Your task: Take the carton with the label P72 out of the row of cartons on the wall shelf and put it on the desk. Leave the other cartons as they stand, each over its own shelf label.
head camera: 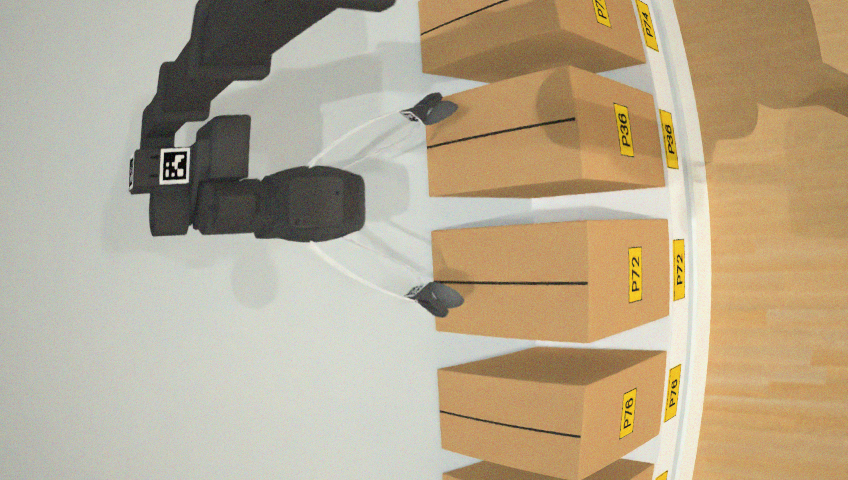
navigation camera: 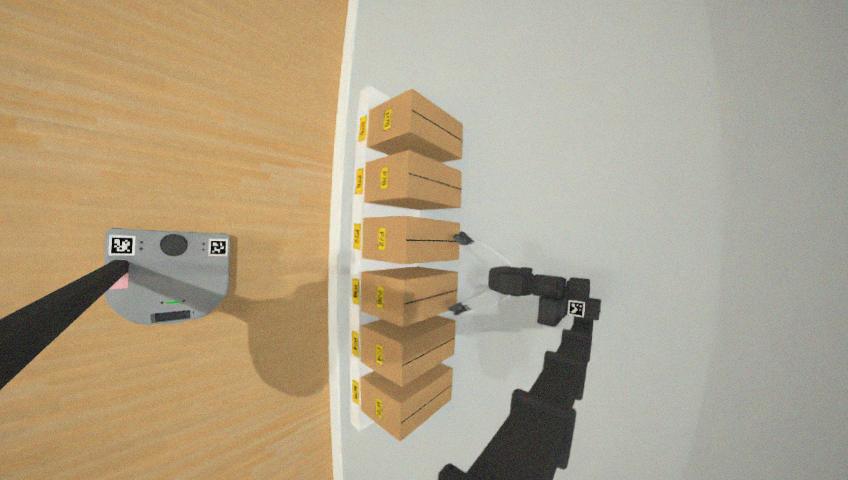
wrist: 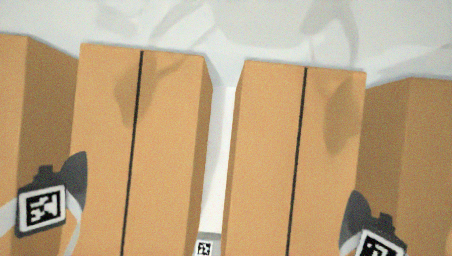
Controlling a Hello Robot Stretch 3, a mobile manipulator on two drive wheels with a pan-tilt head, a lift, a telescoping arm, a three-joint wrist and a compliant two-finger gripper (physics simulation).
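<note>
The P72 carton stands upright in the row, behind its P72 shelf label. It is the left of the two middle cartons in the wrist view. My gripper is open and empty, its fingers spread wide above the cartons' wall-side ends. One finger is over the P72 carton and the other over the neighbouring P36 carton, with the gap between both cartons midway between the fingers. The desk does not show.
The P76 carton stands on the other side of P72; the P74 carton stands beyond P36. The shelf runs along the wall. My wheeled base is on the wooden floor.
</note>
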